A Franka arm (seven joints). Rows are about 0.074 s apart.
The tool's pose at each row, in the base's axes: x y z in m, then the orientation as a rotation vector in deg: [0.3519, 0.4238, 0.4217, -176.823, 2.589, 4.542]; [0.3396, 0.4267, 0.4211, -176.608, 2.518, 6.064]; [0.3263, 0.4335, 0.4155, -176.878, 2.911, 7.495]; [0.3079, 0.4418, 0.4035, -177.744, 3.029, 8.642]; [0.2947, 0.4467, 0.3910, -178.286, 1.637, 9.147]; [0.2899, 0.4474, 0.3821, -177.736, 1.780, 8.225]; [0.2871, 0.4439, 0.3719, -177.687, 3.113, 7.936]
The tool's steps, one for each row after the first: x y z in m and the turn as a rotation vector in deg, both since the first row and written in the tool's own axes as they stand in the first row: [-0.0123, -0.0025, 0.0014, 0.155, -0.993, -0.022]; [-0.0255, -0.0086, 0.0080, -0.181, -1.900, 0.263]; [-0.0435, -0.0156, 0.0214, -1.108, -2.599, 0.373]; [-0.0561, -0.0195, 0.0348, -1.683, -2.923, -0.503]; [-0.0605, -0.0195, 0.0439, -1.080, -2.354, -0.439]; [-0.0627, -0.0154, 0.0540, -1.012, -2.147, 0.413]
